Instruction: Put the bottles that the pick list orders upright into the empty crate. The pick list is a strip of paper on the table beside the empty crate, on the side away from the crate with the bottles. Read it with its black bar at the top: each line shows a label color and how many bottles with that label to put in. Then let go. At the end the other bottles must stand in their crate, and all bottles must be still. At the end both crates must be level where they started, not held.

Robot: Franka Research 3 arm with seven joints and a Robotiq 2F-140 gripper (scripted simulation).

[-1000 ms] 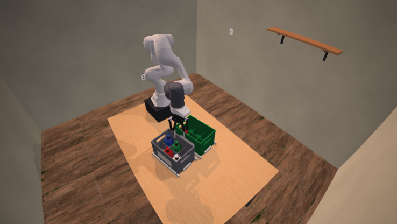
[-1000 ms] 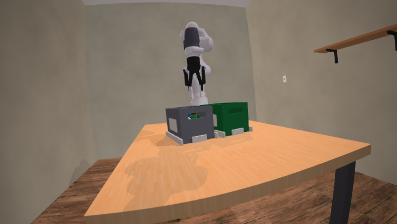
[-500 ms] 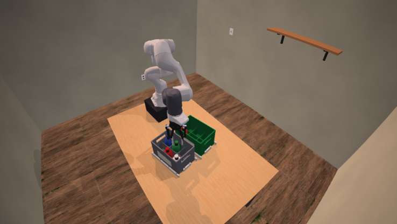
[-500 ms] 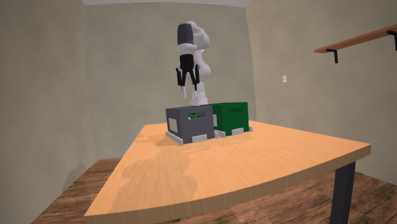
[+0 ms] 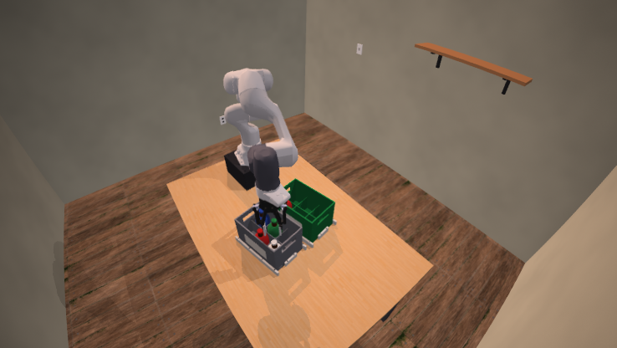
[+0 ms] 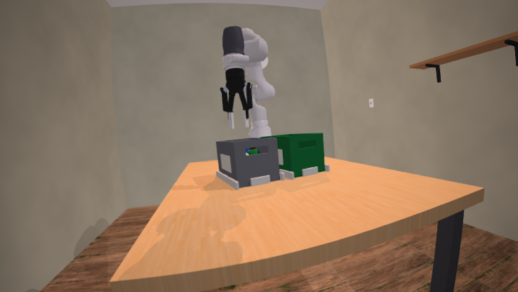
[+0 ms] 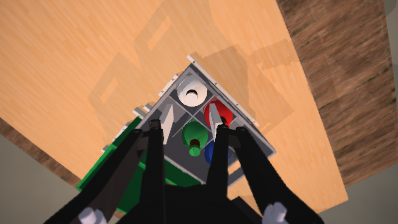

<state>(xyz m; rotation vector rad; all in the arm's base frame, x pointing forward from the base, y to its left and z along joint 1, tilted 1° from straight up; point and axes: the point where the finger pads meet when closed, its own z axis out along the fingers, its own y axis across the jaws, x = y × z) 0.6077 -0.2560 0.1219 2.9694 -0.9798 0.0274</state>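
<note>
Now: the white-labelled bottle 170 mm below my hand. Round my hand: grey crate 170 mm below, 100 mm behind, 30 mm to the left; blue-label bottle 190 mm behind, 170 mm below, 60 mm to the left; green-label bottle 170 mm below, 100 mm behind, 70 mm to the left.
</note>
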